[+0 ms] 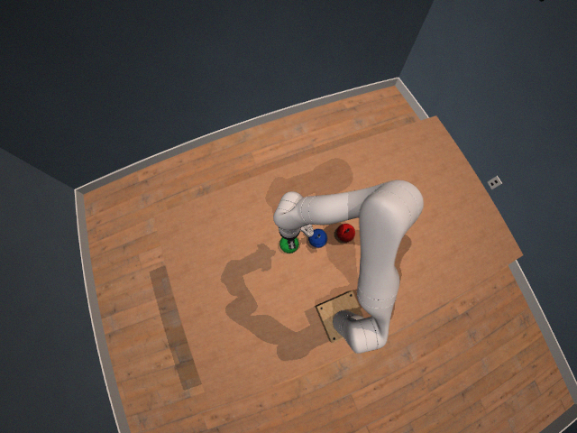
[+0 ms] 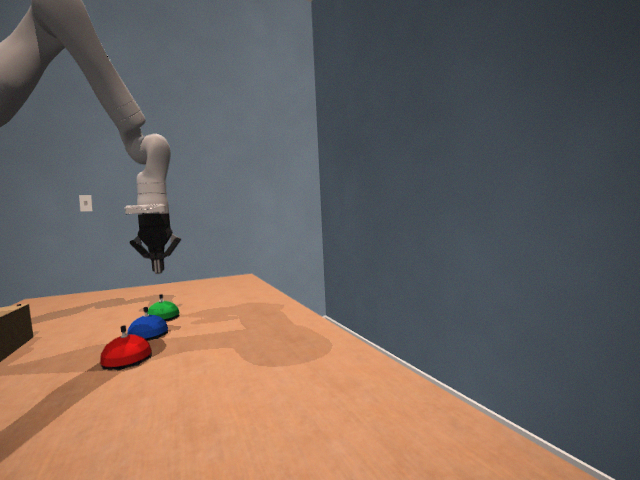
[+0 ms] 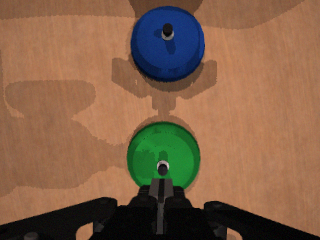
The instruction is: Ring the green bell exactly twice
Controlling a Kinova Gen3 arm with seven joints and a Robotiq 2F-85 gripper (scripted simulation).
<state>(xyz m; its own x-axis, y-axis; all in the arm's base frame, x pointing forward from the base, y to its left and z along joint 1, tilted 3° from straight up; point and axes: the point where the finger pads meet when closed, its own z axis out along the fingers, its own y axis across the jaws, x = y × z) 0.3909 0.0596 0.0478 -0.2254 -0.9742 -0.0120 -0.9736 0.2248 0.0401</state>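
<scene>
Now: the green bell 10 cm below my hand. Also, from my hand: red bell 6 cm behind, 25 cm to the right, 10 cm below; then blue bell 3 cm behind, 13 cm to the right, 10 cm below.
</scene>
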